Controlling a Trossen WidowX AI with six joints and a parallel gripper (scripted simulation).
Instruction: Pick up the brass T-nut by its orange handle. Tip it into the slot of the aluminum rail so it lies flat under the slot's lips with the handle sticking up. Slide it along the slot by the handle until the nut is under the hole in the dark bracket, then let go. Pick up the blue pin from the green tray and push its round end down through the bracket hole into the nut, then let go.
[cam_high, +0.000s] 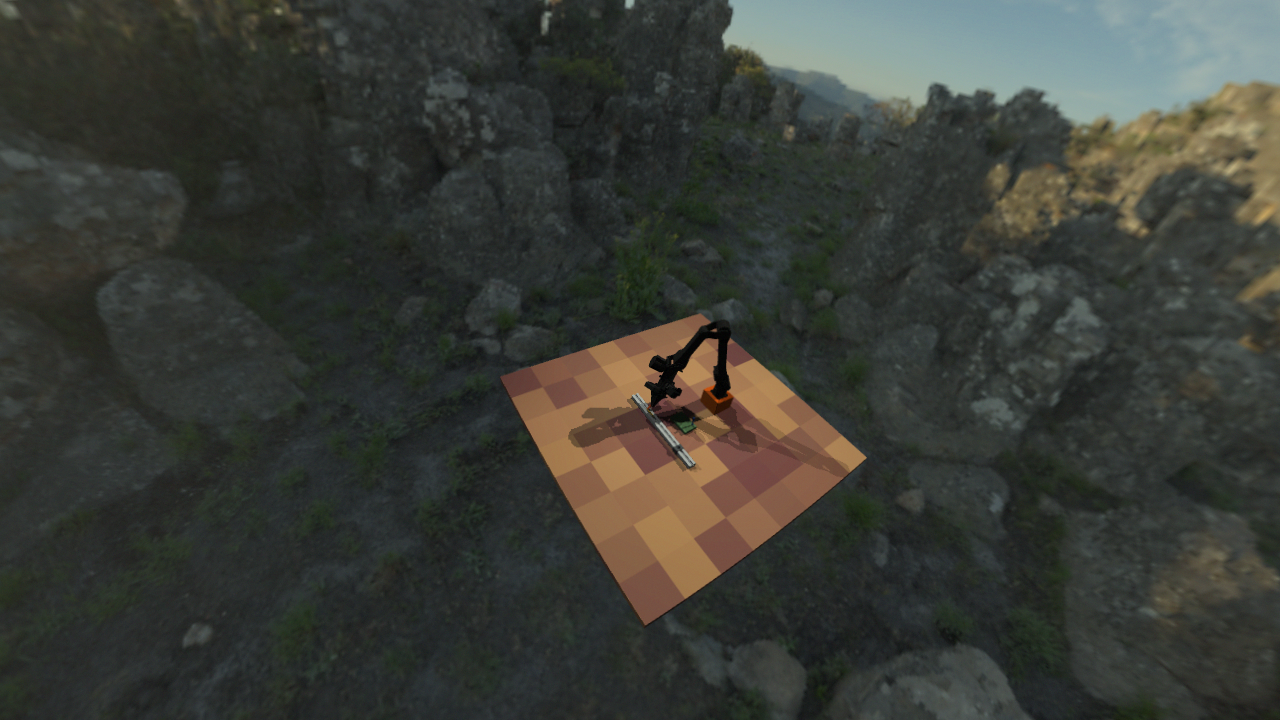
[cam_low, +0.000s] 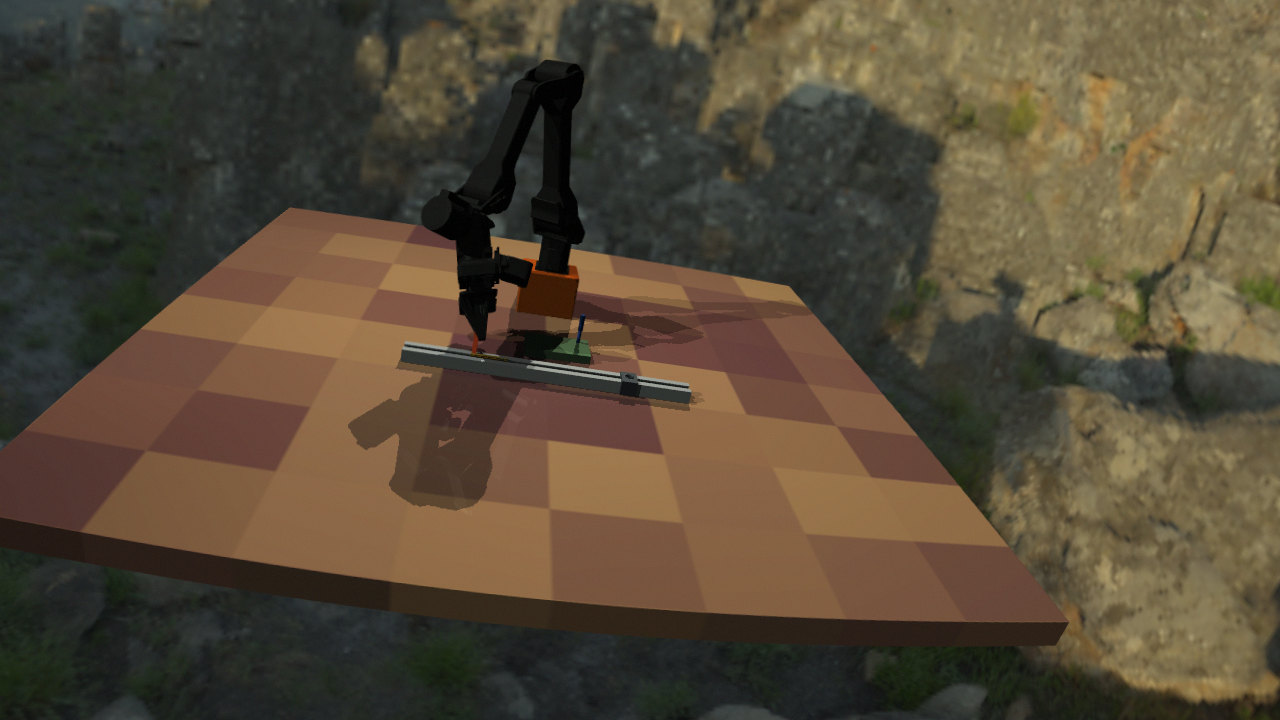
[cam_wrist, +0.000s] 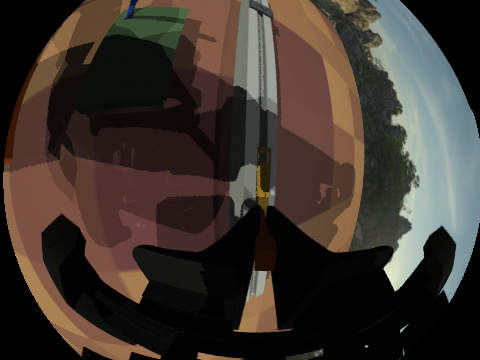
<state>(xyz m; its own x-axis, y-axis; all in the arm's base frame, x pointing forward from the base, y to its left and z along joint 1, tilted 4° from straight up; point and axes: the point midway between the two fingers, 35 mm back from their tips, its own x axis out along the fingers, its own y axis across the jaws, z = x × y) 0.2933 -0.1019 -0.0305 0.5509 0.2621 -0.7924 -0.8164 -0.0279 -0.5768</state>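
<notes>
Now: the brass T-nut 2 cm to the left of my gripper tip. The rest, counted from my gripper tip: green tray: 14 cm to the left, 11 cm behind, 4 cm below; then blue pin: 16 cm to the left, 12 cm behind, 2 cm below.
</notes>
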